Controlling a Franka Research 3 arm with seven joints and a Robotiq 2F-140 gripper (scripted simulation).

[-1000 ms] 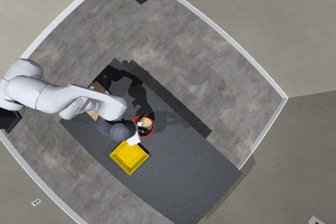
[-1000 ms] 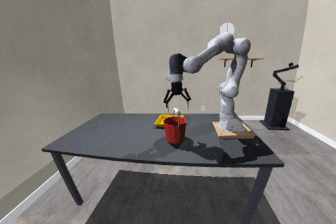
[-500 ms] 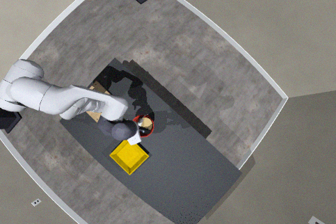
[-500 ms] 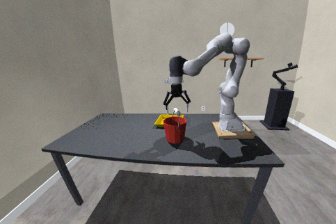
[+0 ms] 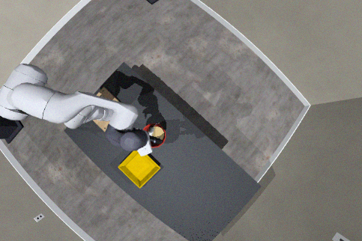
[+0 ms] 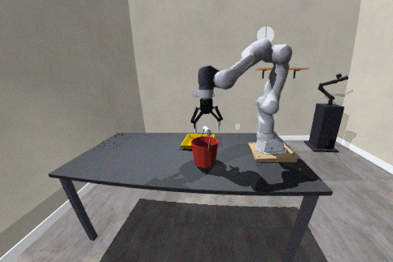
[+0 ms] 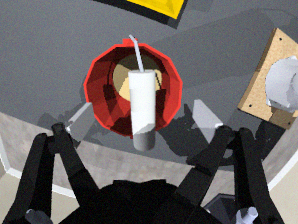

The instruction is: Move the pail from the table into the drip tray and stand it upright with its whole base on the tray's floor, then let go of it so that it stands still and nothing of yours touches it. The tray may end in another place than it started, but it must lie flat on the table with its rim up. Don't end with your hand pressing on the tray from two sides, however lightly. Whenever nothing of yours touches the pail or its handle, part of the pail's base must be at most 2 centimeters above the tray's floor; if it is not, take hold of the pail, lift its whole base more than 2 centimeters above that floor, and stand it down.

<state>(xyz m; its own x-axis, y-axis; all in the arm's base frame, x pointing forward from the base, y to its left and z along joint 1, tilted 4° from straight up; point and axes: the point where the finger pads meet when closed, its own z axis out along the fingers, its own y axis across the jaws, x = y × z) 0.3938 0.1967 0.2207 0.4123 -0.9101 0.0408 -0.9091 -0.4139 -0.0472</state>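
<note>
Right now the pail wire handle is 3 cm below my hand and 1 cm ahead of it. Also, from my hand: red pail: 9 cm below, 1 cm ahead; yellow drip tray: 29 cm to the right, 22 cm below, 13 cm ahead.
</note>
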